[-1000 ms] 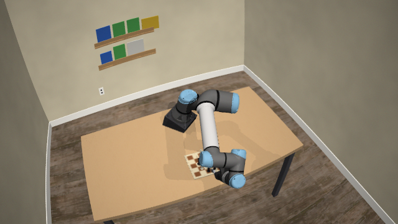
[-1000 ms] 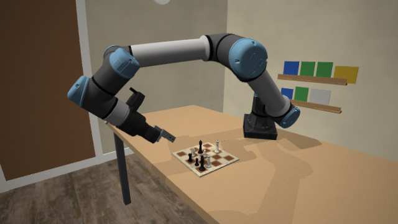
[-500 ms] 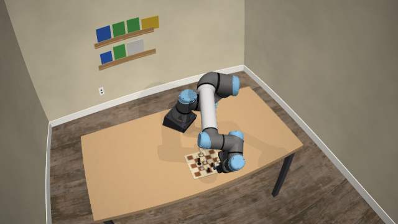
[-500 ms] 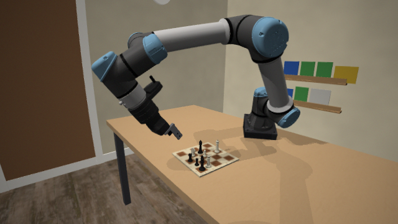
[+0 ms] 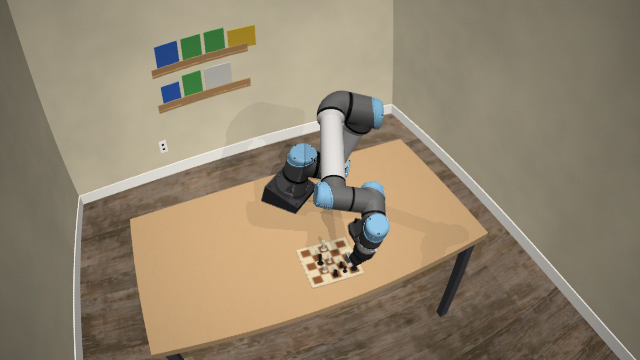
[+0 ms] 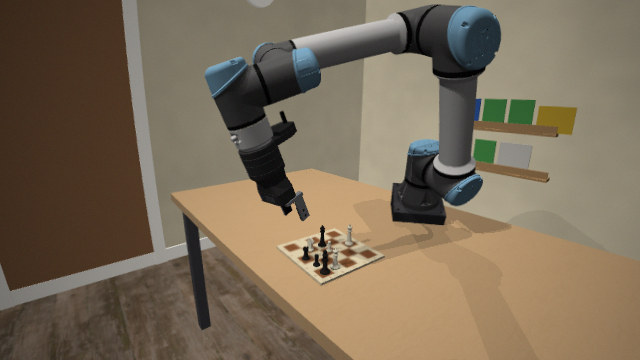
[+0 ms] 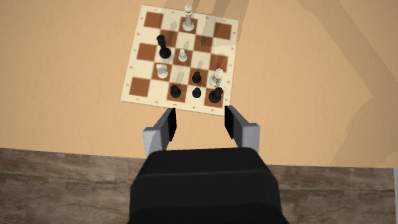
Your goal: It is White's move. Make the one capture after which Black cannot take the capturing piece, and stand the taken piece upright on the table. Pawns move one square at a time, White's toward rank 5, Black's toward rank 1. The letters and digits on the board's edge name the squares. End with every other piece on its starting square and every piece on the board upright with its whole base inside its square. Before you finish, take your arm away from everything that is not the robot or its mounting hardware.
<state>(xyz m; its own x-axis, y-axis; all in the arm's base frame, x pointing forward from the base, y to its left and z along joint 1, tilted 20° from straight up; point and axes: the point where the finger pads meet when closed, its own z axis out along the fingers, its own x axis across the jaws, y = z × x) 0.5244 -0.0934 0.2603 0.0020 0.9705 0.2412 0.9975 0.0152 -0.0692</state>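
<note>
My hand is 16 cm above the white pawn, 15 cm past it and 2 cm to the left of it. Round my hand: chessboard 17 cm below, 15 cm behind, 2 cm to the right.
</note>
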